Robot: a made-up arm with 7 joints. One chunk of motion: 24 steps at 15 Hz.
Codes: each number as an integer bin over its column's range. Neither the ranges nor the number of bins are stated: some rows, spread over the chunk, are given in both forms.
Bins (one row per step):
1: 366 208 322 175 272 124 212
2: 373 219 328 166 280 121 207
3: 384 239 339 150 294 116 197
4: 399 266 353 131 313 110 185
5: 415 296 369 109 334 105 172
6: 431 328 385 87 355 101 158
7: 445 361 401 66 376 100 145
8: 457 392 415 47 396 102 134
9: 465 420 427 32 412 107 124
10: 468 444 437 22 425 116 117
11: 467 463 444 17 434 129 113
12: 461 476 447 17 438 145 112
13: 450 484 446 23 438 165 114
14: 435 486 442 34 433 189 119
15: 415 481 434 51 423 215 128
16: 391 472 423 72 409 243 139
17: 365 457 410 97 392 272 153
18: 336 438 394 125 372 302 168
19: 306 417 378 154 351 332 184
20: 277 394 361 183 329 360 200
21: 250 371 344 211 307 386 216
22: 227 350 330 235 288 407 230
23: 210 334 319 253 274 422 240
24: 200 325 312 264 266 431 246
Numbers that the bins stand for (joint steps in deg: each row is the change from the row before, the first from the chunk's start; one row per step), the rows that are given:
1: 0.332 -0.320 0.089 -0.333 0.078 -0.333 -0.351
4: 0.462 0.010 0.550 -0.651 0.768 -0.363 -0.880
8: 0.689 0.725 1.472 -1.260 2.165 -0.380 -1.878
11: 0.728 1.128 1.904 -1.477 2.804 -0.322 -2.289
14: 0.603 1.258 1.874 -1.354 2.787 -0.193 -2.171
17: 0.329 1.094 1.398 -0.898 2.097 -0.014 -1.506
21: -0.122 0.605 0.416 -0.072 0.667 0.231 -0.273
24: -0.317 0.344 -0.060 0.312 -0.023 0.328 0.314
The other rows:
2: 0.360 -0.257 0.178 -0.398 0.212 -0.340 -0.449
3: 0.403 -0.144 0.342 -0.514 0.448 -0.350 -0.645
5: 0.524 0.180 0.788 -0.811 1.121 -0.374 -1.134
6: 0.587 0.361 1.026 -0.970 1.475 -0.383 -1.408
7: 0.642 0.549 1.264 -1.122 1.828 -0.385 -1.662
9: 0.720 0.884 1.651 -1.368 2.434 -0.370 -2.073
10: 0.732 1.020 1.799 -1.441 2.653 -0.350 -2.210
12: 0.704 1.201 1.948 -1.477 2.871 -0.288 -2.308
13: 0.661 1.247 1.933 -1.433 2.871 -0.245 -2.269
15: 0.524 1.230 1.755 -1.231 2.619 -0.137 -1.995
16: 0.430 1.179 1.591 -1.079 2.383 -0.077 -1.780
18: 0.215 0.986 1.160 -0.695 1.761 0.050 -1.212
19: 0.098 0.867 0.922 -0.485 1.407 0.115 -0.899
20: -0.016 0.736 0.669 -0.275 1.037 0.175 -0.586
22: -0.212 0.486 0.208 0.102 0.347 0.276 0.001
23: -0.278 0.395 0.044 0.232 0.111 0.308 0.197

